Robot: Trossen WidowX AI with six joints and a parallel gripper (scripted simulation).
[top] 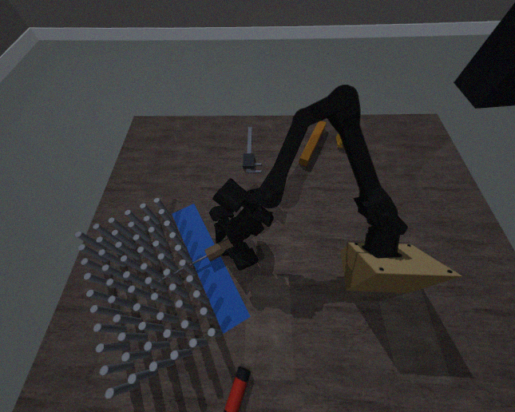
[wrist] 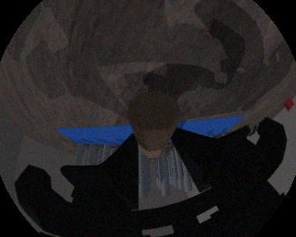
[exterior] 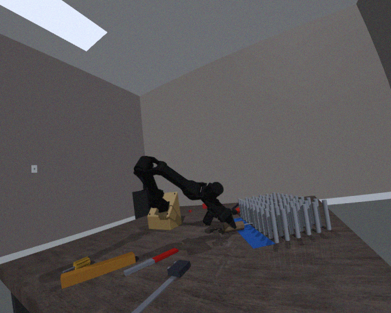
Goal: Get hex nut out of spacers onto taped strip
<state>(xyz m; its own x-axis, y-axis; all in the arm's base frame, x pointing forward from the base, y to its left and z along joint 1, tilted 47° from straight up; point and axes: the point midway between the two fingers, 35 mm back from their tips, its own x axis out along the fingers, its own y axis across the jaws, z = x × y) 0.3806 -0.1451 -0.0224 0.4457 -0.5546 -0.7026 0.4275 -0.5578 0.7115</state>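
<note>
Right now the blue taped strip is 4 cm ahead of my gripper tip, 2 cm to the left of it and 2 cm below it. From my gripper tip the other things lie so: yellow tool (47 cm behind, 41 cm to the right); then orange block (40 cm to the right, 36 cm behind); then hook tool (9 cm ahead, 4 cm to the left).
</note>
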